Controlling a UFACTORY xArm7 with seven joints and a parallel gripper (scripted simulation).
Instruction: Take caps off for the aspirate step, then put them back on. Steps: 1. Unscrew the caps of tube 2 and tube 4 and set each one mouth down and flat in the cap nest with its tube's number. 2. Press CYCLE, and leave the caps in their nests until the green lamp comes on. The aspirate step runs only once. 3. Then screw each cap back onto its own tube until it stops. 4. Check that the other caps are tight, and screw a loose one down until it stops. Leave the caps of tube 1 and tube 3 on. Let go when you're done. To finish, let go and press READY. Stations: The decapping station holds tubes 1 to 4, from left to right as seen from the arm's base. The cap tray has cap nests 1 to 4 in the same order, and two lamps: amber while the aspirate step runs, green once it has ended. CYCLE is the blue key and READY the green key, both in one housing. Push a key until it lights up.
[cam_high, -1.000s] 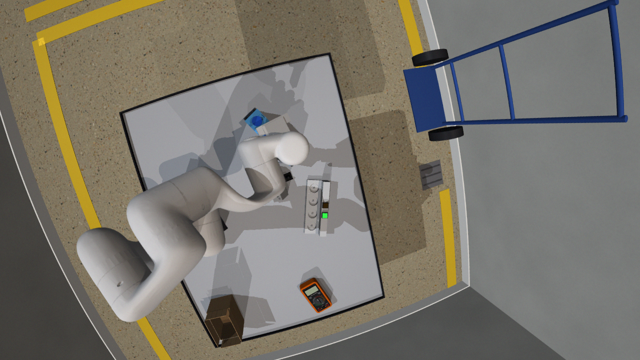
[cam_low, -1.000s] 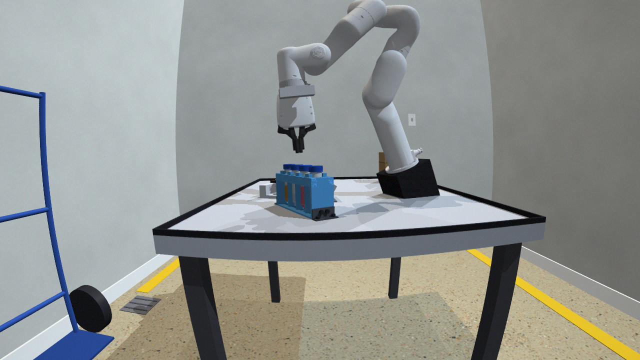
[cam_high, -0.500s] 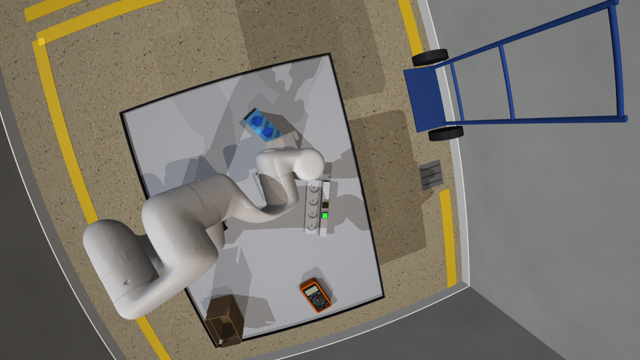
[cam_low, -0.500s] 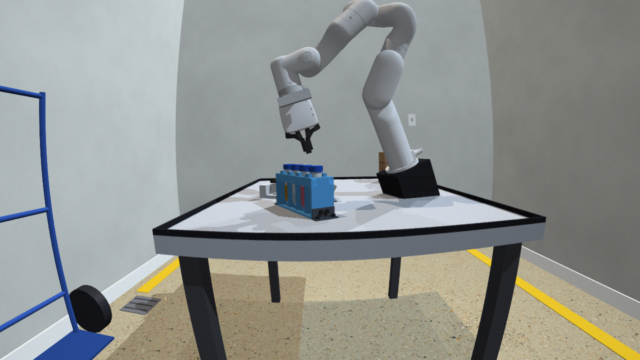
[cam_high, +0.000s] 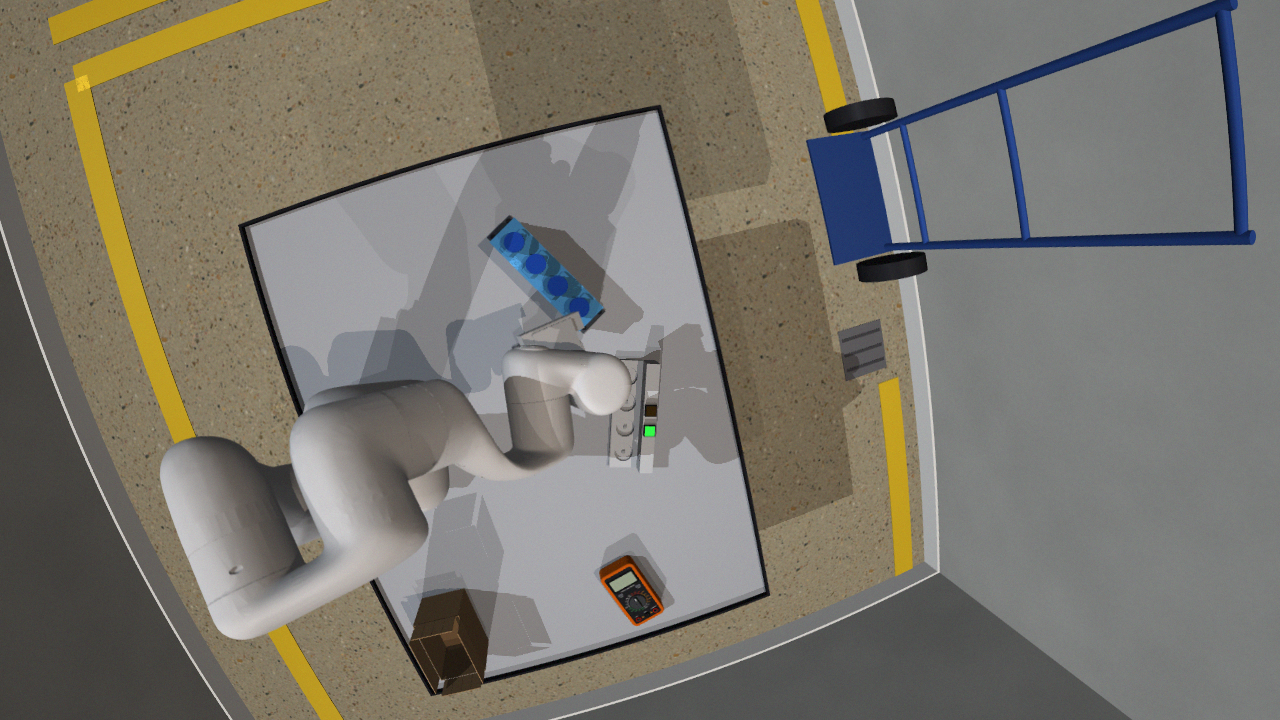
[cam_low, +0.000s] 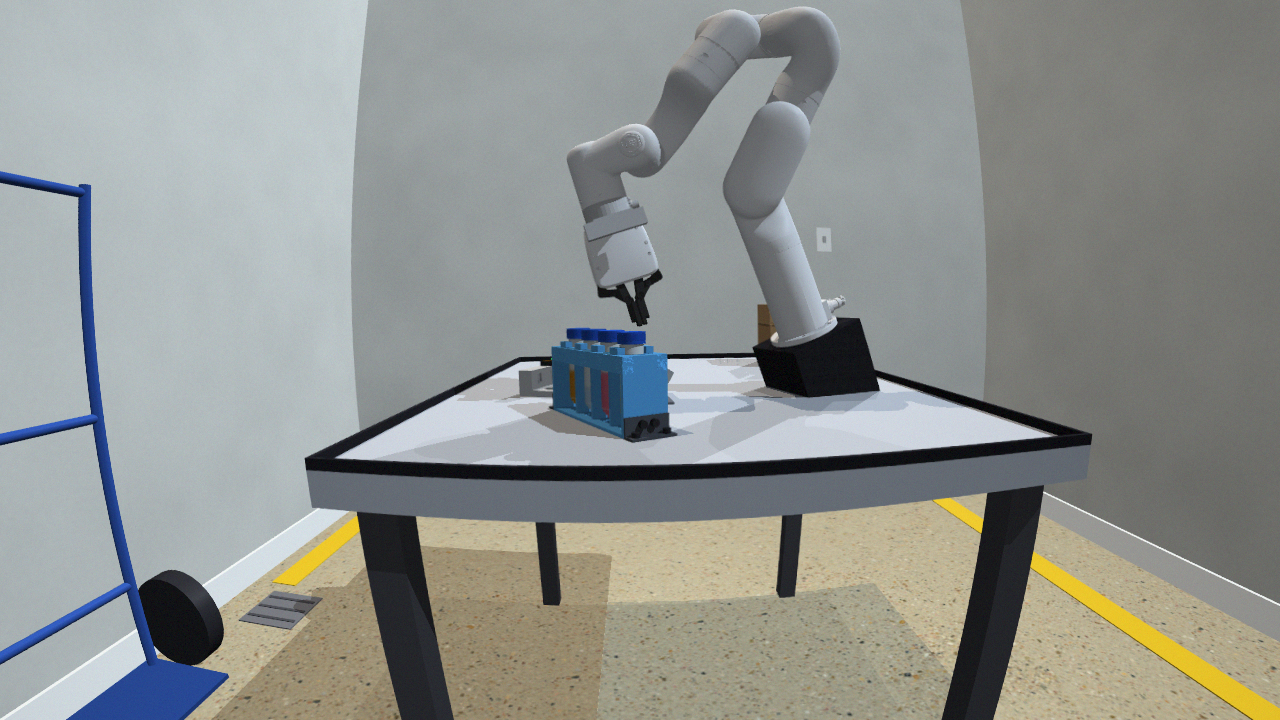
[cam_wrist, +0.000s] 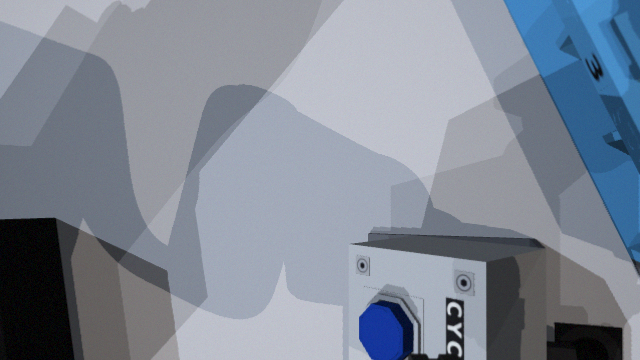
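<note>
The green ready key lies 30 mm behind my hand, 40 mm to the right of it and 70 mm below it. Also, from my hand: key housing: 10 mm behind, 20 mm to the right, 90 mm below; then blue cycle key: 30 mm behind, 70 mm below; then threaded tube neck: 100 mm ahead, 60 mm to the left, 20 mm below.
</note>
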